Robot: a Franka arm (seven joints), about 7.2 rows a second.
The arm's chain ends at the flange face. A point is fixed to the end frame.
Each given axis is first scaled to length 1.
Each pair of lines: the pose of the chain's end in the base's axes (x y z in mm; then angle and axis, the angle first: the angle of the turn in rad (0 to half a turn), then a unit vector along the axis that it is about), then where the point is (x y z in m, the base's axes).
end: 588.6, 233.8, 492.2, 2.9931, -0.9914, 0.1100, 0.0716
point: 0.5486 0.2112 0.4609
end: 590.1, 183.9, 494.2, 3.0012, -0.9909, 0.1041, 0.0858
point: 0.5496 0.1606 0.4641
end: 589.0, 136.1, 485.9, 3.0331, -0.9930, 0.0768, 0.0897
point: 0.5497 0.1097 0.4567
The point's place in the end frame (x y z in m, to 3 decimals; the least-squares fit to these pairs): -0.029 0.035 0.032
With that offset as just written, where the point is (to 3 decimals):
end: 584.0, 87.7, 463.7, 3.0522, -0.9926, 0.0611, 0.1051
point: 0.545 0.060 0.436
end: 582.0, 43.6, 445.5, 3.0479, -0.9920, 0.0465, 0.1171
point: 0.543 0.015 0.418
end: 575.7, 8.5, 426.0, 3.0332, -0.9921, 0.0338, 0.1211
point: 0.537 -0.021 0.399
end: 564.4, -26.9, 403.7, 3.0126, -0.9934, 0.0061, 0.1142
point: 0.528 -0.058 0.375
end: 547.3, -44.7, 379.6, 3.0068, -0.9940, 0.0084, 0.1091
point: 0.511 -0.075 0.350
